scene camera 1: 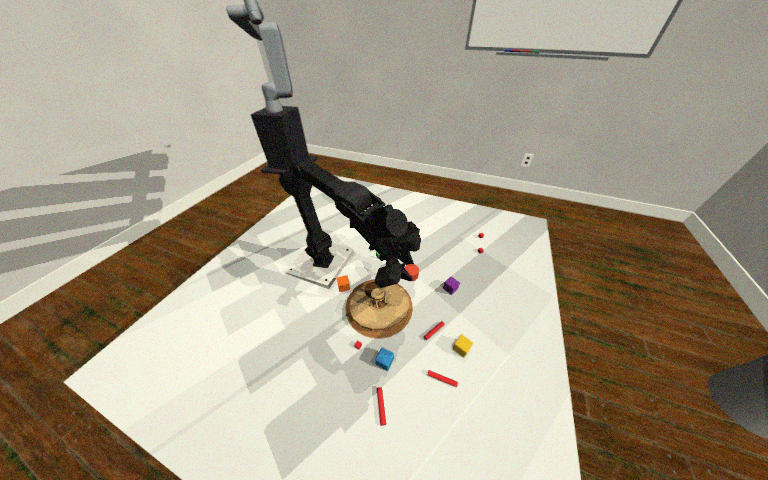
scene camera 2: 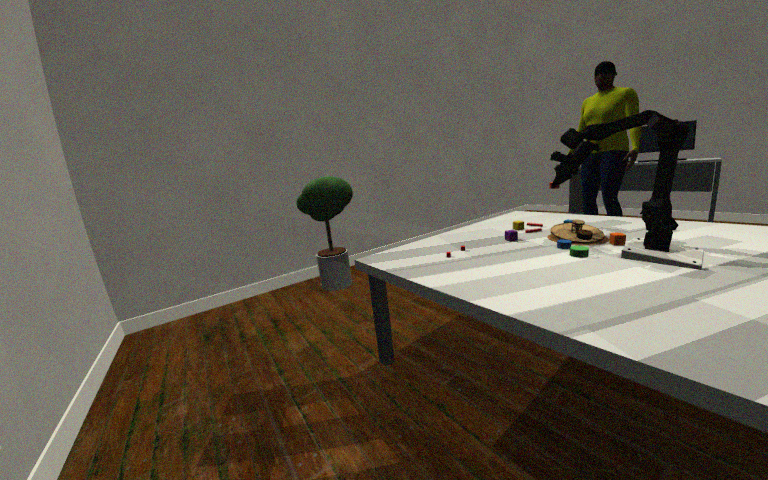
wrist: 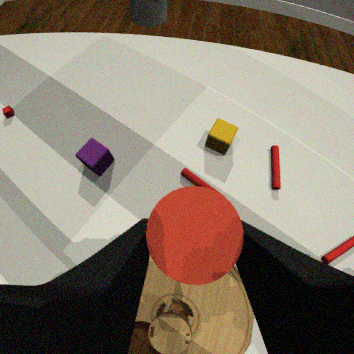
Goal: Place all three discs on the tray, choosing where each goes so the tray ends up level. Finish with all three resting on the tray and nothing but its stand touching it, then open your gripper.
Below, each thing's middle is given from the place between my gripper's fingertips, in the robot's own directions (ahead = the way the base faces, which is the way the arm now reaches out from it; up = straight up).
I see the red disc [wrist: 194, 235] 10 mm above my hand. From my hand the other things lie so: tray stand [scene camera 1: 377, 334] 100 mm behind, 10 mm to the left, 180 mm below; purple cube [wrist: 94, 155] 130 mm ahead, 140 mm to the left, 190 mm below; yellow cube [wrist: 219, 137] 170 mm ahead, 70 mm to the right, 190 mm below.
